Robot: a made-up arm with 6 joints.
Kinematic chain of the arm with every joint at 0, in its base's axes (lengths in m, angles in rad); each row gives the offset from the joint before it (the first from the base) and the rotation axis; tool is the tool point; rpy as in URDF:
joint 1: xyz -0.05 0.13 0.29 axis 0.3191 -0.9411 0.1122
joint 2: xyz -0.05 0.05 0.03 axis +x
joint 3: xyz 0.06 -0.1 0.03 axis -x
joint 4: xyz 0 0.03 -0.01 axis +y
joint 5: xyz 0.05 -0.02 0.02 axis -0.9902 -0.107 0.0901
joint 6: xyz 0 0.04 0 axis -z
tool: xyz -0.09 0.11 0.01 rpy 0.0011 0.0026 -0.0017
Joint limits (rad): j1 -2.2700..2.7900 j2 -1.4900..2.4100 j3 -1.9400..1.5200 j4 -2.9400..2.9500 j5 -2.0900..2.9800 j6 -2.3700..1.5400
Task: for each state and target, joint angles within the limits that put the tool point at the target. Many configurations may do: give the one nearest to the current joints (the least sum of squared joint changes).
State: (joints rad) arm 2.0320 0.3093 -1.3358 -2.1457 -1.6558 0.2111
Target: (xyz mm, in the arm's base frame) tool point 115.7 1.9 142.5
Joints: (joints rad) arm 2.3549 0.2031 -1.2718 -1.3289 -1.5939 0.9662
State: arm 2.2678 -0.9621 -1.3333 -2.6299 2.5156 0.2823
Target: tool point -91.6 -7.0 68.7
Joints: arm 2.6398 -1.1944 -1.1233 -2.8162 2.4431 0.6321
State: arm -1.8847 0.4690 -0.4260 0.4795 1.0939 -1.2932
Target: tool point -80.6 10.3 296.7
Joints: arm -1.5462 1.0254 -0.4410 0.9070 1.0965 -1.6794
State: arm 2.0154 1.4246 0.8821 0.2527 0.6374 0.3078
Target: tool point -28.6 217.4 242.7
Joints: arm 2.1750 1.0184 0.7834 0.4383 0.6466 -0.4725
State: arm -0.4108 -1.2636 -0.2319 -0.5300 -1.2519 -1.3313
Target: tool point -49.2 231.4 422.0
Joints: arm -0.6779 -1.4900 -0.2836 -0.5066 -1.0696 -1.1055
